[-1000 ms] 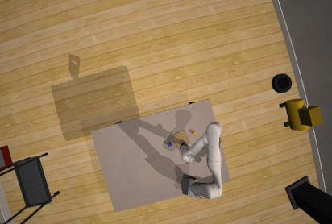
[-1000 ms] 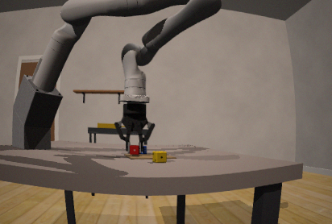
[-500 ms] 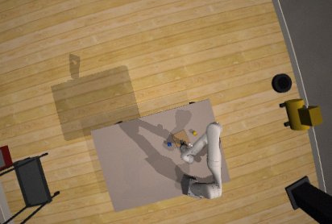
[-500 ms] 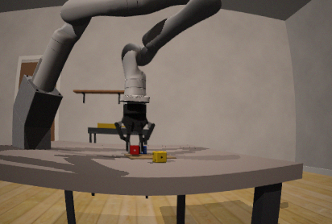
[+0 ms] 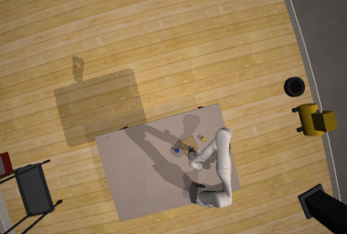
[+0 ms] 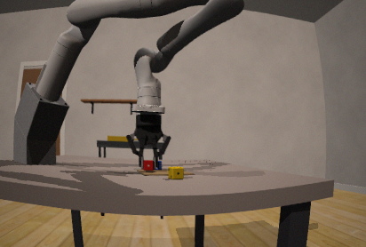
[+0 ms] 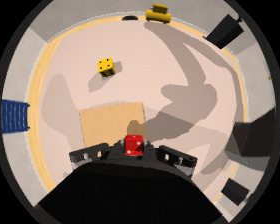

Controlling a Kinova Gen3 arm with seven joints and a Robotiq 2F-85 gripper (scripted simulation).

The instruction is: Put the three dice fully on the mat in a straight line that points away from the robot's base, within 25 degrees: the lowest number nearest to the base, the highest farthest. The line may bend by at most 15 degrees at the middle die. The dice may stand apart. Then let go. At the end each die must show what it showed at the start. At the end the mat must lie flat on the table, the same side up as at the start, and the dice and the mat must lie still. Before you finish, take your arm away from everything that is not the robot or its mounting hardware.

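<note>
Now: hand 10 mm above the red die. Also, from my hand: yellow die (40 mm ahead, 160 mm to the right, 10 mm below); then tan mat (40 mm ahead, 10 mm to the right, 30 mm below); then blue die (50 mm ahead, 120 mm to the left, 10 mm below).
</note>
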